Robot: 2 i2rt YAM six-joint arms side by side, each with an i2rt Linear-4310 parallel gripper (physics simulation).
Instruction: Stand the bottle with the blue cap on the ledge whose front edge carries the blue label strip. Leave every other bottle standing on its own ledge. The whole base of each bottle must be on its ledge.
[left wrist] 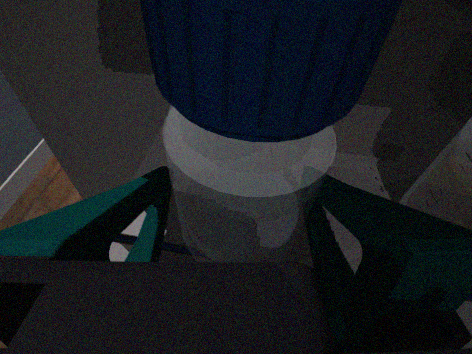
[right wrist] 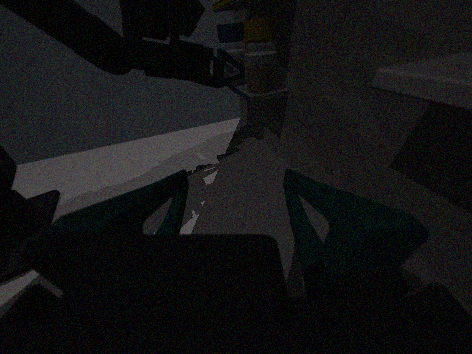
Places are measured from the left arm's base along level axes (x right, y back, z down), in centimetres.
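Pixels of known places: left gripper, fingertip midpoint: (left wrist: pixel 235 177) (right wrist: pixel 239 72); right gripper, fingertip midpoint: (right wrist: pixel 235 176); left arm's base at its link origin: (right wrist: pixel 29 229).
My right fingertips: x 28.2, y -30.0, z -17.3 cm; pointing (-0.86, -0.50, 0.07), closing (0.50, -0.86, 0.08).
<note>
Ahead of a thing's pixels: the offset from my right fingertips to its top centre. "spot": to the spot under its first point.
The bottle with the blue cap @(dx -32.7, dy -18.6, dz -9.1 cm) (left wrist: pixel 270 65) (right wrist: pixel 230 33) stands upright, its pale see-through body below the cap. My left gripper (left wrist: pixel 235 177) is open, with one teal finger on each side of the body below the cap. In the right wrist view the left gripper's fingers are small and dark beside the bottles. A thin dark bluish strip @(spot: dx -35.7, dy -17.5, dz +1.8 cm) (left wrist: pixel 175 247) shows low behind the left finger; its ledge is hard to make out. A bottle with a yellow cap @(dx -21.5, dy -18.0, dz -9.1 cm) (right wrist: pixel 259 31) stands on a ledge beside the blue-capped one. My right gripper (right wrist: pixel 235 176) is open and empty, far from the bottles.
The left arm (right wrist: pixel 170 62) reaches across the upper left of the right wrist view. A pale ledge-like slab @(spot: dx +4.8, dy -9.3, dz -5.6 cm) (right wrist: pixel 425 75) juts out at the right. A wooden surface (left wrist: pixel 47 192) shows at the left in the left wrist view. Both views are dark and grainy.
</note>
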